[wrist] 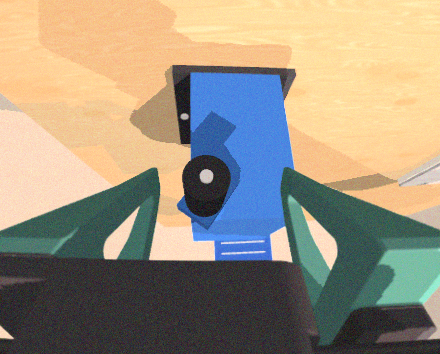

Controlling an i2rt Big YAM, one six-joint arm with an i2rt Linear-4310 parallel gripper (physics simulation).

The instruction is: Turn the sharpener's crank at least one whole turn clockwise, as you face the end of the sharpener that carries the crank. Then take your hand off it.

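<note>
The sharpener shows in the middle of the wrist view as a blue body with a dark plate along its far edge. The crank's round black knob, with a pale grey disc at its centre, stands over the left side of the body towards the near end. The crank's arm is hidden under the knob. My gripper is open, with its green fingers well apart and nothing held between them. In the view the knob lies between the two fingers, nearer the left one, apart from both. The right fingertip overlaps the body's right edge.
The sharpener stands on a light wooden table top with shadows across it. A pale grey, pointed object shows at the right edge. A narrow blue piece with white lines shows at the body's near end, partly hidden by the gripper.
</note>
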